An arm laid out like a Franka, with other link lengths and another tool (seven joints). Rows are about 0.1 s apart.
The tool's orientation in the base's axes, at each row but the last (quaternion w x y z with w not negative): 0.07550, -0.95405, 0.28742, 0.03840; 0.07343, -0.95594, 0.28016, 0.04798; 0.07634, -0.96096, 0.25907, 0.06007; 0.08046, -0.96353, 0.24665, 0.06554; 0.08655, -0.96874, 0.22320, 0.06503; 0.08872, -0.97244, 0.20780, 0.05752
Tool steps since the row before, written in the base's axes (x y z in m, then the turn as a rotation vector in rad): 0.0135, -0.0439, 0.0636, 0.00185, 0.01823, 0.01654; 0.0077, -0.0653, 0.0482, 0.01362, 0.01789, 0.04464; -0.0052, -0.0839, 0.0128, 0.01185, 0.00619, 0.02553; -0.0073, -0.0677, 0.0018, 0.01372, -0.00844, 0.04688; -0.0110, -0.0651, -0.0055, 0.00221, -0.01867, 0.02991; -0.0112, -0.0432, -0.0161, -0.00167, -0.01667, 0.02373
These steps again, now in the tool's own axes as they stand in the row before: 0.0276, 0.0209, -0.0704, -0.01028, -0.01805, -0.01333; 0.0346, 0.0447, -0.0588, -0.00397, -0.02735, -0.04165; 0.0346, 0.0728, -0.0271, 0.00319, -0.01425, -0.02485; 0.0248, 0.0619, -0.0138, 0.00807, -0.00512, -0.04864; 0.0185, 0.0633, -0.0065, 0.00491, 0.01140, -0.03307; 0.0093, 0.0458, 0.0081, 0.00152, 0.01213, -0.02635
